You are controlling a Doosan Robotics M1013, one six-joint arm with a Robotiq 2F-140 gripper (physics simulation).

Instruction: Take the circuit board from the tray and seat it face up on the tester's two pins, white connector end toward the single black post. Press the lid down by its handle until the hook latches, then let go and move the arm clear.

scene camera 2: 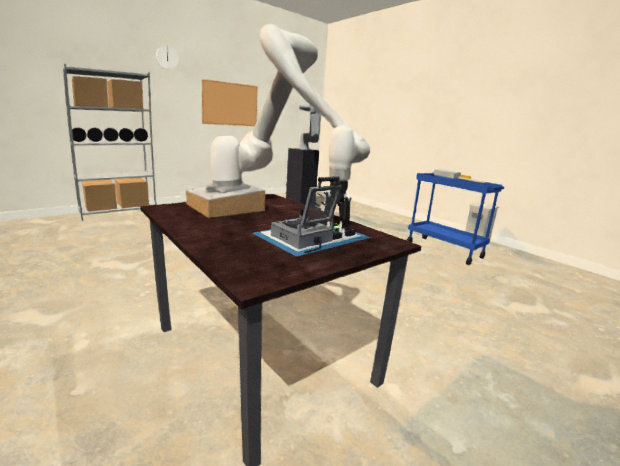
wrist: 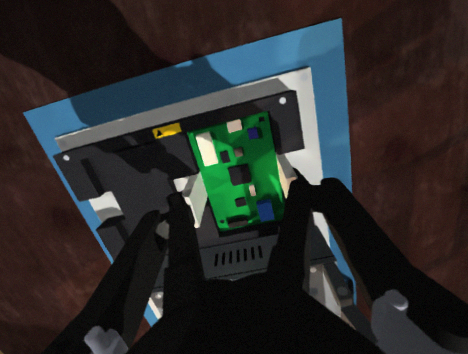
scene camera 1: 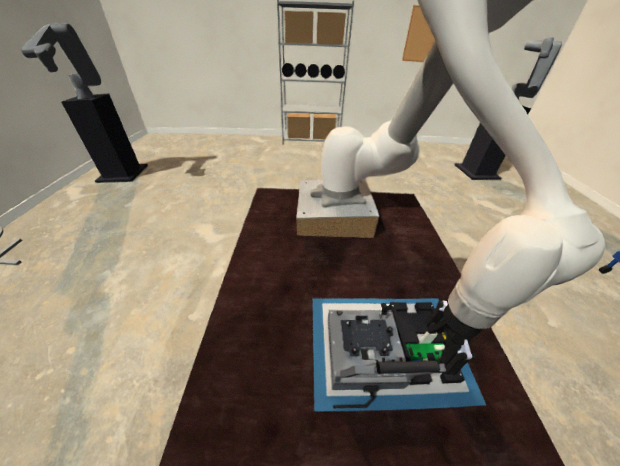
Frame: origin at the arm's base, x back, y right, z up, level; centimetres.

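Where they show: gripper, fingertip midpoint: (wrist: 240, 171) (scene camera 1: 428, 358); arm's base, link origin: (scene camera 2: 228, 188) (scene camera 1: 340, 194).
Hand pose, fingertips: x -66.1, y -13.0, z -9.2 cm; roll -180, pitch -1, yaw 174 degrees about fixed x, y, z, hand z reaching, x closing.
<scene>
Each offset is from my fingertips to the top centre of the thing. "spot": to the spot under its first point. Level surfaces: height alone.
The green circuit board @[dx +0.0, dy +0.2, dz +2.1 cm] (scene camera 1: 418, 351) (wrist: 260, 170) lies face up in the black tray (scene camera 1: 408, 325) (wrist: 290, 125). Its white connector @[dx +2.0, dy -3.6, dz +2.1 cm] (wrist: 206, 148) is near the upper left corner in the wrist view. My gripper (scene camera 1: 436, 350) (scene camera 2: 344, 224) (wrist: 240, 171) is down over the tray, shut on the board, its pale pads against the two long edges. The grey tester @[spot: dx +2.2, dy +24.3, dz +5.3 cm] (scene camera 1: 338, 350) (scene camera 2: 300, 237) stands beside the tray with its dark nest @[dx +4.6, dy +16.4, dz +7.5 cm] (scene camera 1: 365, 335) bare. Its lid (scene camera 2: 309, 205) stands raised, the dark handle @[dx -9.5, dy +18.0, dz +26.9 cm] (scene camera 1: 408, 367) (scene camera 2: 328, 178) at the top, close to my fingers. The two pins cannot be told apart from the posts.
Tester and tray stand on a white plate @[spot: dx -7.4, dy -0.4, dz -0.1 cm] (wrist: 312, 145) over a blue mat @[dz -0.5 cm] (scene camera 1: 320, 403) (scene camera 2: 290, 249) (wrist: 332, 100) on the dark table @[dz -0.7 cm] (scene camera 1: 260, 350) (scene camera 2: 225, 250). A black bent lever @[spot: dx -8.5, dy +22.0, dz +0.1 cm] (scene camera 1: 353, 405) sticks out at the tester's front. The arm's base block (scene camera 1: 335, 226) (scene camera 2: 225, 202) is farther back.
</scene>
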